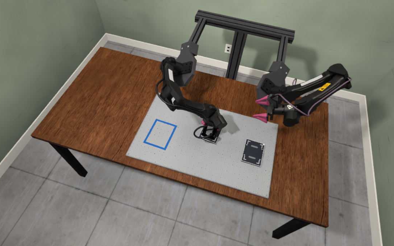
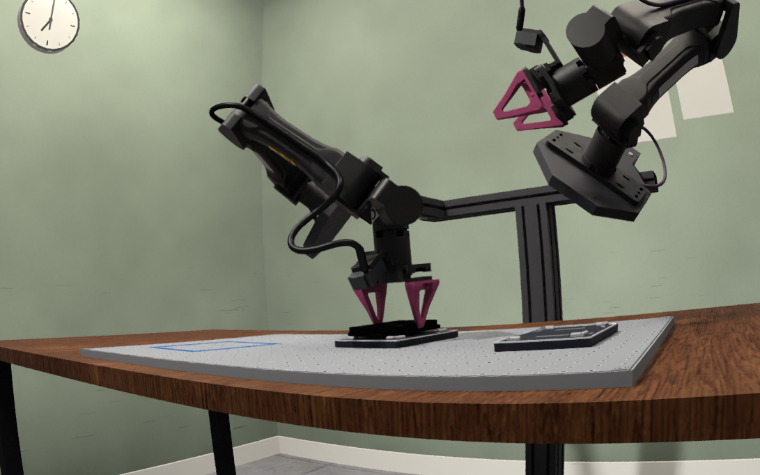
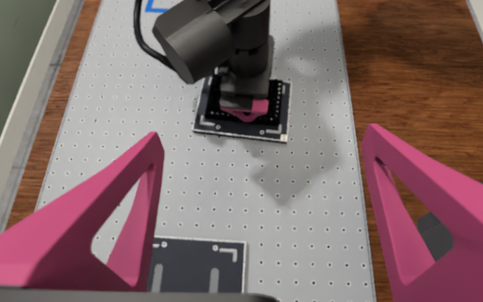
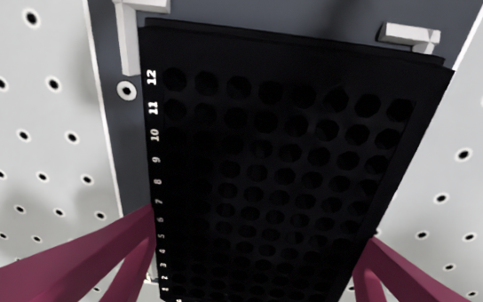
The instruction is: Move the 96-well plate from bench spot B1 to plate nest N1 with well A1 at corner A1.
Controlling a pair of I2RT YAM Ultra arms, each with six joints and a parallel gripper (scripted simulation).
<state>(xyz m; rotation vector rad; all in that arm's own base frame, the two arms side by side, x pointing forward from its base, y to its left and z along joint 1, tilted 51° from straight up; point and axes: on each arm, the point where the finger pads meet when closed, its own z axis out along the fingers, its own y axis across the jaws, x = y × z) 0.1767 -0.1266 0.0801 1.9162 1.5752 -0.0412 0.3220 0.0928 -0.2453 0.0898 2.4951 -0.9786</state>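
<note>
Now: left hand 10 mm short of the black 96-well plate, 220 mm to the left of it and 300 mm above it. Also, from my left hand: dark nest (90 mm ahead, 70 mm to the left, 320 mm below); A1 label (10 mm ahead, 130 mm to the left, 310 mm below).
</note>
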